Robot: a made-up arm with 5 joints. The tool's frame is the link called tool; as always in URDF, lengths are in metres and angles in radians. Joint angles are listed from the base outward.
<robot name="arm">
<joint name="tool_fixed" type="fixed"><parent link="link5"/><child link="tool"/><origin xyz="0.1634 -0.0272 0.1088" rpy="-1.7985 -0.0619 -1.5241"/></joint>
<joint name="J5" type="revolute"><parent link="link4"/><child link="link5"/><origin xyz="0.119 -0.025 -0.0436" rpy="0 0 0"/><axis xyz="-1 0 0"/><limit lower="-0.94" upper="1.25"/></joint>
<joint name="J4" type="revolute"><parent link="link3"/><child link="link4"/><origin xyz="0.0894 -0.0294 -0.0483" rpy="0 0 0"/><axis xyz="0.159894 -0.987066 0.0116"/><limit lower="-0.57" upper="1.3"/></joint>
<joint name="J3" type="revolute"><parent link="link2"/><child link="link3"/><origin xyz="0.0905 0.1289 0.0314" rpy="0 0 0"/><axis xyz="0.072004 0.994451 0.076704"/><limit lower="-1.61" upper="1.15"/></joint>
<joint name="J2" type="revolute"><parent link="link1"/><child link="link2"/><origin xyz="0.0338 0.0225 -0.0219" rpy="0 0 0"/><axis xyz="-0.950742 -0.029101 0.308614"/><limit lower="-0.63" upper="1.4"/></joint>
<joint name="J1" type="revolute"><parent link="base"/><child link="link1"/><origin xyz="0.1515 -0.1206 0.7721" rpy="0 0 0"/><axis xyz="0 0 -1"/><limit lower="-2.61" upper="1.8"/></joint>
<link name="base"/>
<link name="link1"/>
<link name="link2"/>
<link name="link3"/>
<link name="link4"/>
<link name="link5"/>
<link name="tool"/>
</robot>
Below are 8 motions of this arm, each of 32 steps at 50 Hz.
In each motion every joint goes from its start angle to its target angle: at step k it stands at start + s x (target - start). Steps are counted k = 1, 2, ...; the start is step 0. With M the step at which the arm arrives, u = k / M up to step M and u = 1 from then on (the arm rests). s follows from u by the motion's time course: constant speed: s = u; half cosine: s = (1 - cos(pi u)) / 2; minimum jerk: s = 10 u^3 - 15 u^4 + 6 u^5.
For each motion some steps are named. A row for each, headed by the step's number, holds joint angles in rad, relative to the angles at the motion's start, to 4 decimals.
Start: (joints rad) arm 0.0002 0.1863 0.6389 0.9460 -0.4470
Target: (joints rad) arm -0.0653 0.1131 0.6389 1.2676 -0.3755
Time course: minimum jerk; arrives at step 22
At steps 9, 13, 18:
9: -0.0218 -0.0244 0.0000 0.1072 0.0238
13: -0.0437 -0.0488 0.0000 0.2144 0.0477
18: -0.0626 -0.0699 0.0000 0.3072 0.0683

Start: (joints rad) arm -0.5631 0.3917 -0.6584 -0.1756 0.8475
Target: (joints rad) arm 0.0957 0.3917 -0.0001 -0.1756 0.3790
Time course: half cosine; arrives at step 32
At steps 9, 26, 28, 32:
9: 0.1204 0.0000 0.1203 0.0000 -0.0856
26: 0.6033 0.0000 0.6028 0.0000 -0.4290
28: 0.6337 0.0000 0.6332 0.0000 -0.4507
32: 0.6588 0.0000 0.6583 0.0000 -0.4685

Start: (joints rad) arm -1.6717 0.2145 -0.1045 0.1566 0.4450
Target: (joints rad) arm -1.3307 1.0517 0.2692 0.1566 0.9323
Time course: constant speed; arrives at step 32
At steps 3, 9, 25, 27, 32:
3: 0.0320 0.0785 0.0350 0.0000 0.0457
9: 0.0959 0.2355 0.1051 0.0000 0.1371
25: 0.2664 0.6541 0.2920 0.0000 0.3807
27: 0.2877 0.7064 0.3153 0.0000 0.4112
32: 0.3410 0.8372 0.3737 0.0000 0.4873

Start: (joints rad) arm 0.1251 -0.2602 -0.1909 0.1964 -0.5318
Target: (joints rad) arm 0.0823 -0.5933 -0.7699 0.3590 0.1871
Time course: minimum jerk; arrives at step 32
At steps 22, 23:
22: -0.0351 -0.2731 -0.4748 0.1333 0.5895
23: -0.0368 -0.2867 -0.4984 0.1400 0.6188

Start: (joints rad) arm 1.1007 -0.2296 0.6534 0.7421 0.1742
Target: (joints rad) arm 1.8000 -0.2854 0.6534 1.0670 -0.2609
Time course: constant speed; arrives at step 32
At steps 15, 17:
15: 0.3278 -0.0262 0.0000 0.1523 -0.2040
17: 0.3715 -0.0296 0.0000 0.1726 -0.2311

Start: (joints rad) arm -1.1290 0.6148 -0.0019 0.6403 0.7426
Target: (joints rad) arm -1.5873 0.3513 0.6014 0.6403 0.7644
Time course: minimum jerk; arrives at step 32
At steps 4, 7, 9, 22, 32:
4: -0.0074 -0.0042 0.0097 0.0000 0.0003
7: -0.0336 -0.0193 0.0442 0.0000 0.0016
9: -0.0638 -0.0367 0.0840 0.0000 0.0030
22: -0.3758 -0.2161 0.4947 0.0000 0.0179
32: -0.4583 -0.2635 0.6033 0.0000 0.0218

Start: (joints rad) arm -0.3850 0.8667 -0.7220 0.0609 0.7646
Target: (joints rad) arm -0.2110 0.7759 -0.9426 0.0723 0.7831
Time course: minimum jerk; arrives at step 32
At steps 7, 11, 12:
7: 0.0128 -0.0067 -0.0162 0.0008 0.0014
11: 0.0392 -0.0205 -0.0498 0.0026 0.0042
12: 0.0479 -0.0250 -0.0607 0.0031 0.0051

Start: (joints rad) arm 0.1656 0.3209 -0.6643 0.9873 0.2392
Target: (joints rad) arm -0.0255 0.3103 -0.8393 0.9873 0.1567
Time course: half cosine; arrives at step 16
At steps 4, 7, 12, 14, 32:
4: -0.0280 -0.0016 -0.0256 0.0000 -0.0121
7: -0.0769 -0.0043 -0.0704 0.0000 -0.0332
12: -0.1631 -0.0090 -0.1494 0.0000 -0.0704
14: -0.1838 -0.0102 -0.1683 0.0000 -0.0794
32: -0.1911 -0.0106 -0.1750 0.0000 -0.0825

